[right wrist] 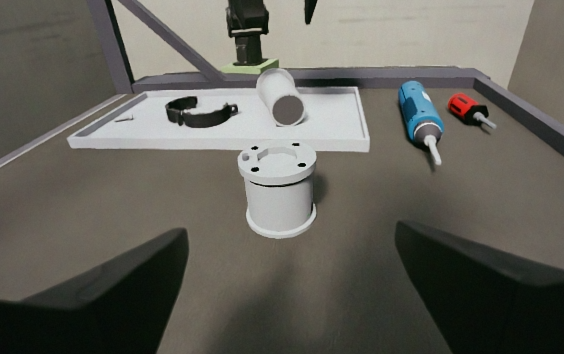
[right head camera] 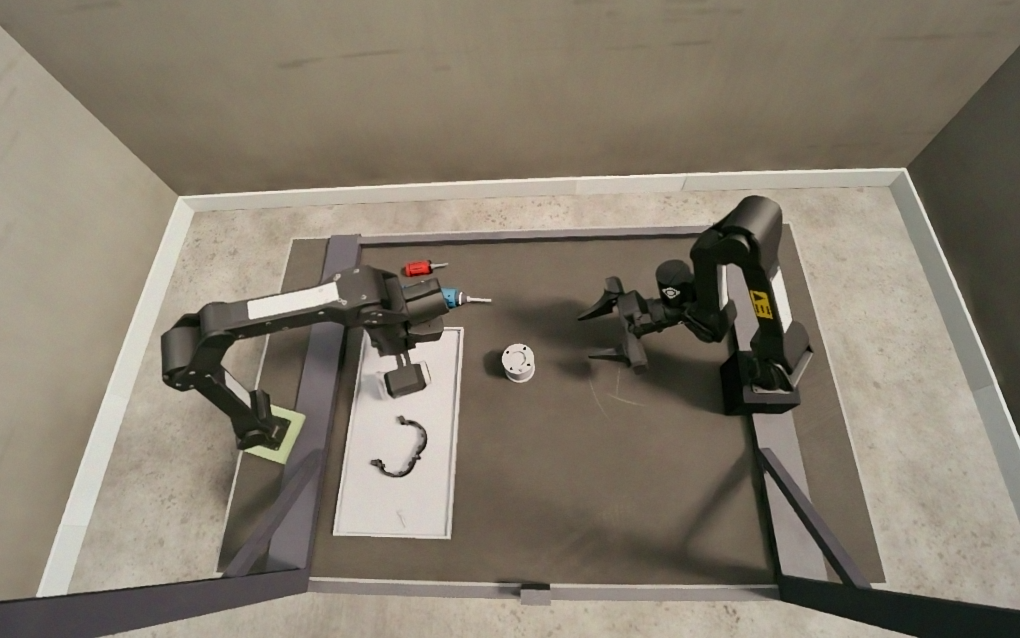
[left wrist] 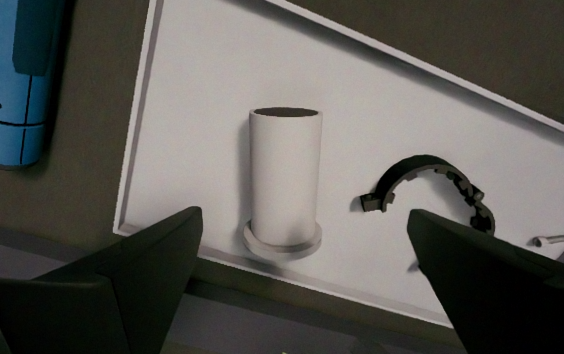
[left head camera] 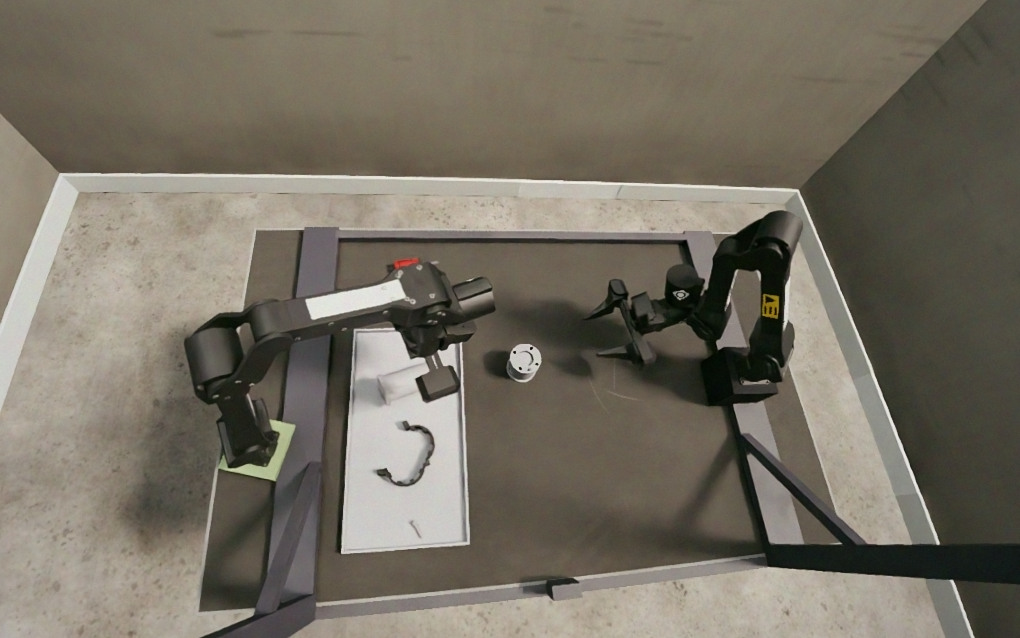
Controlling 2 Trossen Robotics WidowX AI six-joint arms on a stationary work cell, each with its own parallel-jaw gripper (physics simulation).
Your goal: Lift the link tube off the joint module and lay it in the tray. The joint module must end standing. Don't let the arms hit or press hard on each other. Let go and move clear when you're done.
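Frame: origin at the left arm's base, x right, y ahead, z up, level; centimetres.
Seen in the pictures: left gripper, fingertip midpoint: [right wrist: 276, 27] [right head camera: 406, 359] [left wrist: 305, 218] [left head camera: 421, 361]; right gripper, fingertip midpoint: [right wrist: 293, 235] [right head camera: 582, 337] [left head camera: 589, 336]; left arm's base at its link origin: [right wrist: 250, 63] [right head camera: 271, 431] [left head camera: 256, 446]; right arm's base at its link origin: [right head camera: 768, 376] [left head camera: 750, 369].
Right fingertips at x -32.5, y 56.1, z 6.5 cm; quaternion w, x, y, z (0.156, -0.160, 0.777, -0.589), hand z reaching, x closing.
Observation:
Pixels of each thing's top centre, then the offset from my right fingertips to it.
- white link tube at its top centre: [left wrist: 284, 204] [right wrist: 279, 74] [left head camera: 405, 376] [right head camera: 399, 373] dx +15.1, dy -33.4, dz -2.9 cm
- white tray at its top centre: [left wrist: 381, 203] [right wrist: 227, 108] [left head camera: 407, 428] [right head camera: 402, 423] dx +23.6, dy -31.0, dz -8.1 cm
- white joint module at its top centre: [right wrist: 276, 151] [right head camera: 517, 357] [left head camera: 526, 357] dx +6.0, dy -11.5, dz -3.3 cm
- curved black clamp at its top centre: [left wrist: 434, 228] [right wrist: 198, 102] [left head camera: 405, 453] [right head camera: 397, 446] dx +28.3, dy -29.9, dz -7.1 cm
- small screw at its top centre: [left wrist: 558, 244] [right wrist: 122, 115] [left head camera: 417, 529] dx +40.4, dy -24.7, dz -8.2 cm
- blue driver at its top centre: [right wrist: 423, 103] [right head camera: 436, 292] dx -5.0, dy -33.3, dz -5.6 cm
- red screwdriver at its top centre: [right wrist: 476, 103] [left head camera: 416, 261] [right head camera: 425, 263] dx -12.0, dy -38.6, dz -6.7 cm
The white link tube [left head camera: 397, 383] [left wrist: 285, 175] [right wrist: 280, 95] lies on its side in the upper part of the white tray [left head camera: 368, 519] [right head camera: 357, 511] [left wrist: 190, 65] [right wrist: 330, 145], its flanged end toward the tray's left long wall in the head views. My left gripper [left head camera: 440, 362] [right head camera: 406, 364] [left wrist: 305, 218] is open and empty above the tube, apart from it, and partly hides it in the head views. The white joint module [left head camera: 524, 362] [right head camera: 518, 362] [right wrist: 280, 200] stands upright on the table right of the tray. My right gripper [left head camera: 592, 337] [right head camera: 585, 337] [right wrist: 293, 235] is open and empty, right of the module, not touching it.
A curved black clamp [left head camera: 431, 449] [right head camera: 423, 443] [left wrist: 425, 162] [right wrist: 207, 119] and a small screw [left head camera: 415, 528] [right wrist: 124, 119] lie in the tray. Beyond the tray lie a blue driver [right head camera: 451, 297] [left wrist: 30, 105] [right wrist: 420, 110] and a red screwdriver [left head camera: 406, 263] [right head camera: 418, 267] [right wrist: 464, 106]. The arms are well apart.

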